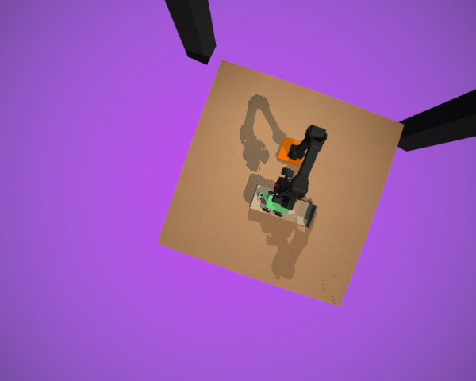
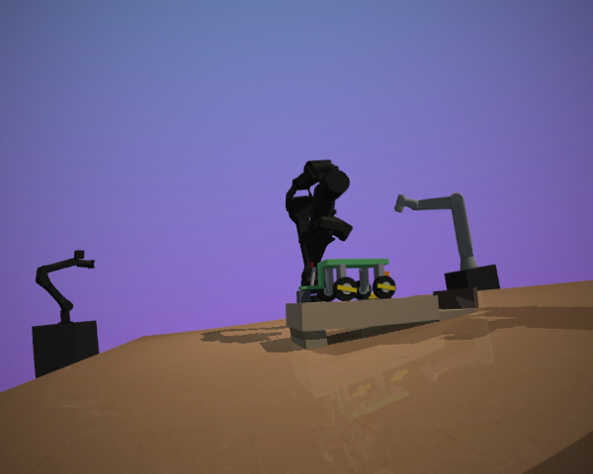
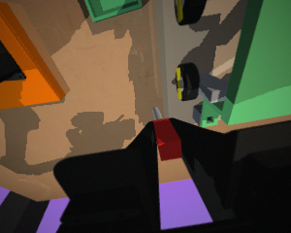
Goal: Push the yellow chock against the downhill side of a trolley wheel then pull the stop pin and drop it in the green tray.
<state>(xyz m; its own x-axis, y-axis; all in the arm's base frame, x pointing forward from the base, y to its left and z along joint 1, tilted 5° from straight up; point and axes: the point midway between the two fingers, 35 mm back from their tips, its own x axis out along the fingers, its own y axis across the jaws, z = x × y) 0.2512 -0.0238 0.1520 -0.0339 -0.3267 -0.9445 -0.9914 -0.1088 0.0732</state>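
My gripper tip is now 3 cm short of the yellow chock, 14 cm to the right of it and 8 cm above it. The rest, counted from my gripper tip: red-headed stop pin: right at my gripper tip; then trolley: 9 cm ahead, 6 cm to the left, 5 cm below; then dark end block: 7 cm ahead, 32 cm to the left, 13 cm below.
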